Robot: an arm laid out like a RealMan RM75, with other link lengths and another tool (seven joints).
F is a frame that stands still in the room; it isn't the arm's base.
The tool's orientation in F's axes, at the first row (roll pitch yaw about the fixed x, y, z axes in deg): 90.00 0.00 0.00
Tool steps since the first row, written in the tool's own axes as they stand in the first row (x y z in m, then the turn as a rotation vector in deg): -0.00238 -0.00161 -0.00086 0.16 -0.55 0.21; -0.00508 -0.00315 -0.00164 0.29 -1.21 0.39; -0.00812 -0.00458 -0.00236 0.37 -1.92 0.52; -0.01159 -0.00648 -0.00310 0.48 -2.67 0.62; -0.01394 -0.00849 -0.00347 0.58 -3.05 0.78; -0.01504 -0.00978 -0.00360 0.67 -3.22 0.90; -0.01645 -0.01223 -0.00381 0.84 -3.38 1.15; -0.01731 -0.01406 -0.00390 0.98 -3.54 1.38; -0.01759 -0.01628 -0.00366 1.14 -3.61 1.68; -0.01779 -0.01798 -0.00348 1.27 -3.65 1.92; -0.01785 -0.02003 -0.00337 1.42 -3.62 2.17; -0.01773 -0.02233 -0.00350 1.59 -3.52 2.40
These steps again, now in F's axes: -0.00238 0.00086 -0.00161 0.16 -0.21 -0.55; -0.00508 0.00164 -0.00315 0.29 -0.39 -1.21; -0.00812 0.00236 -0.00458 0.37 -0.52 -1.92; -0.01159 0.00310 -0.00648 0.48 -0.62 -2.67; -0.01394 0.00347 -0.00849 0.58 -0.78 -3.05; -0.01504 0.00360 -0.00978 0.67 -0.90 -3.22; -0.01645 0.00381 -0.01223 0.84 -1.15 -3.38; -0.01731 0.00390 -0.01406 0.98 -1.38 -3.54; -0.01759 0.00366 -0.01628 1.14 -1.68 -3.61; -0.01779 0.00348 -0.01798 1.27 -1.92 -3.65; -0.01785 0.00337 -0.02003 1.42 -2.17 -3.62; -0.01773 0.00350 -0.02233 1.59 -2.40 -3.52
